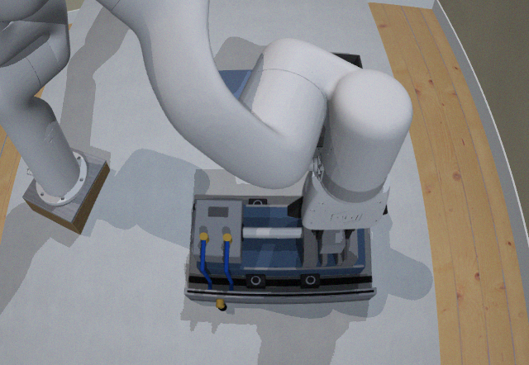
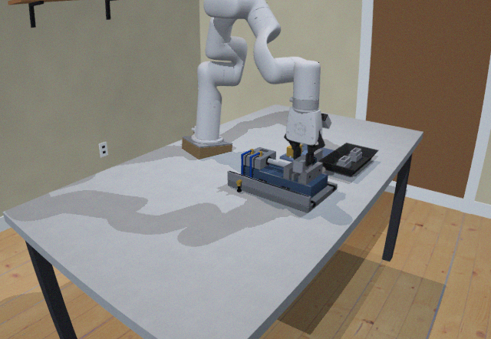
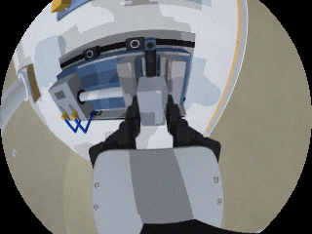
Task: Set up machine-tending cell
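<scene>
Now: hand 3 cm short of the fixed jaw, 1 cm to the right of it and 5 cm above it. From my hand the other things lie so: moving jaw 3 cm behind, 5 cm below; then work stop 1 cm behind, 5 cm to the left, 3 cm below; then ram 9 cm behind, 5 cm below.
</scene>
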